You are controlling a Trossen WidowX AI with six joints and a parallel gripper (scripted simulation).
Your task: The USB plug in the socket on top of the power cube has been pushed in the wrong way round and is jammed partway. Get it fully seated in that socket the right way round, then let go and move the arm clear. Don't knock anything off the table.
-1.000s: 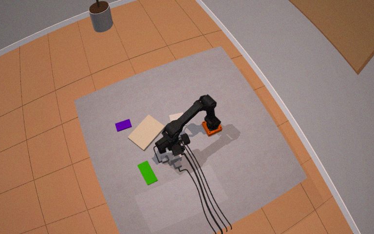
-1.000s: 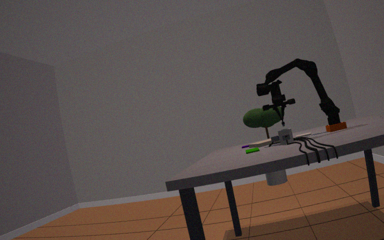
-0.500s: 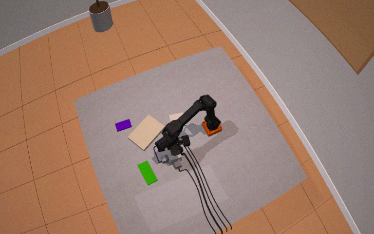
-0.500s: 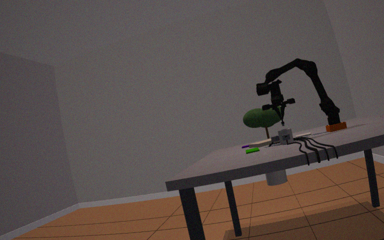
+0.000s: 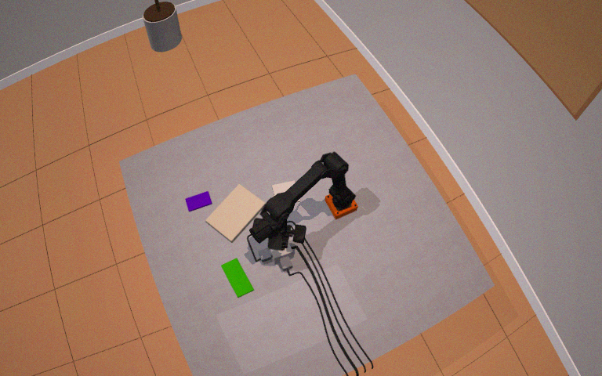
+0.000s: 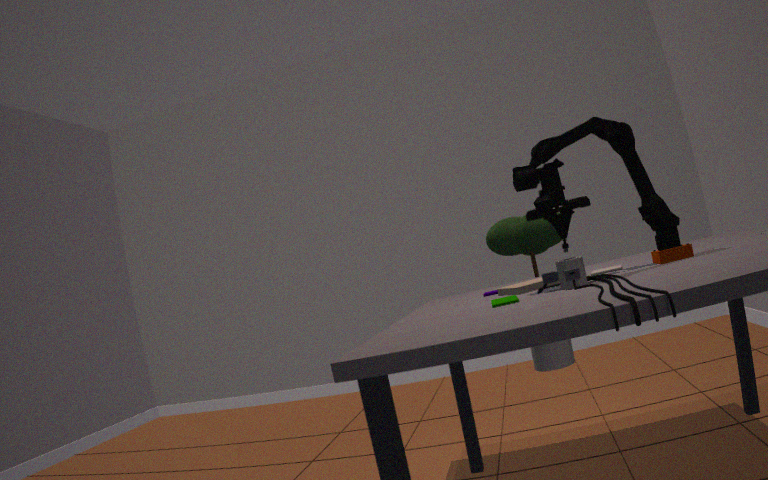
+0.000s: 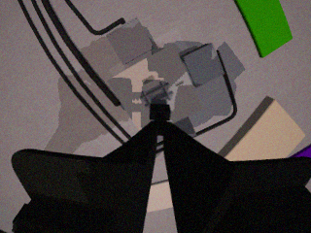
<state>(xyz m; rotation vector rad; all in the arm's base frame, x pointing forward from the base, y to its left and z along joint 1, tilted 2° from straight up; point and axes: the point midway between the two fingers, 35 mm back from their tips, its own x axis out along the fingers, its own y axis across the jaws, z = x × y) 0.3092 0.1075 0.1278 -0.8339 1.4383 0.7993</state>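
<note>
The dark USB plug lies 20 mm below my gripper tip. From my gripper tip the other things lie so: green flat block 200 mm ahead, 50 mm to the left, 130 mm below; beige board 120 mm ahead, 220 mm to the right, 120 mm below; purple block 250 mm ahead, 330 mm to the right, 130 mm below.
</note>
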